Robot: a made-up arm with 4 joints.
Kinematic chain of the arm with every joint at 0, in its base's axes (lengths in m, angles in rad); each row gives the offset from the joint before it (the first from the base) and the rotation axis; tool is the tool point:
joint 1: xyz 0 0 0.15 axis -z
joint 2: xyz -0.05 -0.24 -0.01 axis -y
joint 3: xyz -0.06 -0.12 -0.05 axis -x
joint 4: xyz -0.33 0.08 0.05 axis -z
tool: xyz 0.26 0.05 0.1
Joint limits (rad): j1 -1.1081..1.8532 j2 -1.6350..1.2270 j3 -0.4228..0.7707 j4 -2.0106..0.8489
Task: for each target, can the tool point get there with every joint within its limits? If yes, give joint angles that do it. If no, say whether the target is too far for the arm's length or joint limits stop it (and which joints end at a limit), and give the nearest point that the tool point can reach.
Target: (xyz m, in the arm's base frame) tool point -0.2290 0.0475 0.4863
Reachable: yes | joints 0.4612 -0.6449 -0.2198 -1.2252
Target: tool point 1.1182 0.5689 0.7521
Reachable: no: too far | nearest point 0.2230 0.1033 0.6715 | short by 1.012 m
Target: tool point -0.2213 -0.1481 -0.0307
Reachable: yes | joints -0.5017 0.8403 0.1637 -0.9137
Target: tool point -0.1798 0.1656 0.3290
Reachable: yes | joints 1.2906 -0.2440 -0.1806 -0.5795
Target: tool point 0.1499 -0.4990 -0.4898
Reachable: no: joint limits stop it (at a limit: joint 1, joint 2, joint 3, joint 4) | nearest point -0.0543 -0.4527 -0.3041 | short by 0.280 m
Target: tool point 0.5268 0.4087 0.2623
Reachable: no: joint limits stop it (at a limit: joint 1) | nearest point 0.1447 0.4555 0.2469 | short by 0.385 m
